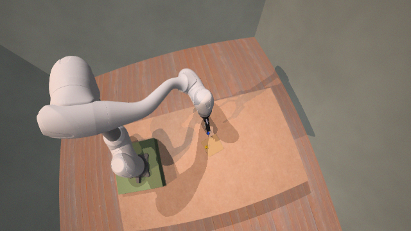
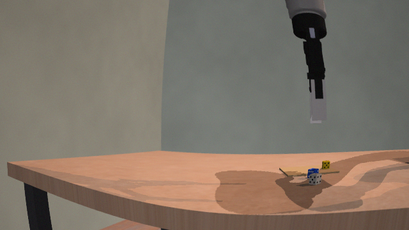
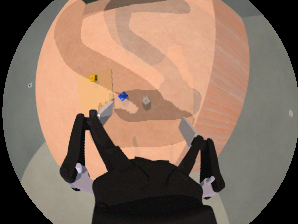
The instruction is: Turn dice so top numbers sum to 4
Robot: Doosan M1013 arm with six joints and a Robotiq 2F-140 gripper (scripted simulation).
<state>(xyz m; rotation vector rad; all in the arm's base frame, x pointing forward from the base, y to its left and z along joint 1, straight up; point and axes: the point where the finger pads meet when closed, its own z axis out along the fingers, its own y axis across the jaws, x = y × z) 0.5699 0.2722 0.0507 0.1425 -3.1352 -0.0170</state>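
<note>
The white die lies 12 cm below my hand. Round my hand: yellow die (2 cm behind, 18 cm to the right, 11 cm below); then tan mat (3 cm ahead, 18 cm to the right, 13 cm below); then blue die (1 cm ahead, 7 cm to the right, 12 cm below).
</note>
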